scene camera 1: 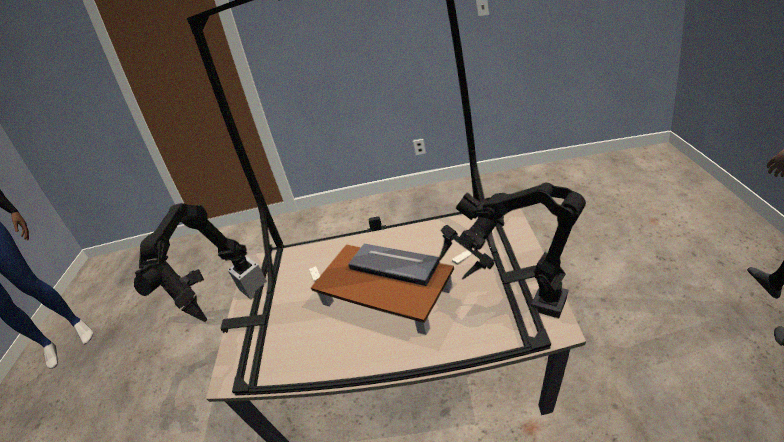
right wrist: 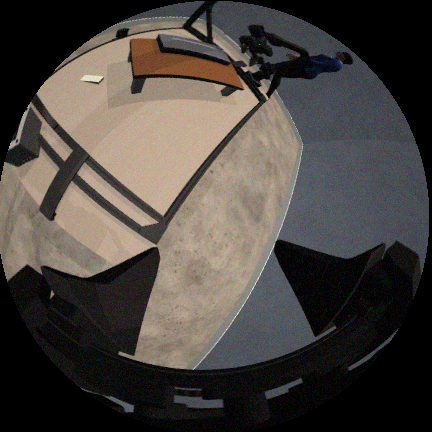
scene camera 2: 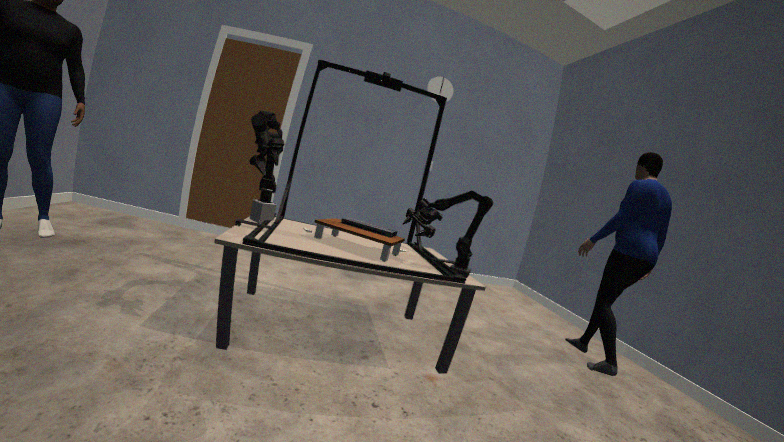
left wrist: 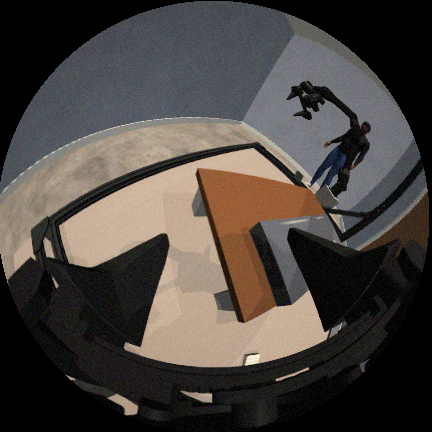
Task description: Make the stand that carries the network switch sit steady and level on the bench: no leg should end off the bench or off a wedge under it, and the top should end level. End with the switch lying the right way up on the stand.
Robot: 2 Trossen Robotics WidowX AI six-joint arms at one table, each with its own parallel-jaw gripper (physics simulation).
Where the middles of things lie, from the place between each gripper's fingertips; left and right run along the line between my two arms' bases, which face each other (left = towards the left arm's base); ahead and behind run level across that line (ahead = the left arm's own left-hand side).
I see the stand (scene camera 1: 404, 299) 41 cm behind my right hand, 36 cm to the left of it and 26 cm below it. The rest, counted from my right hand: network switch (scene camera 1: 416, 268) 47 cm behind, 39 cm to the left, 19 cm below.
Now: left hand 21 cm to the left of the network switch, 7 cm past it and 5 cm above it. The rest, counted from my left hand: stand 24 cm to the right, 11 cm below, 2 cm behind.
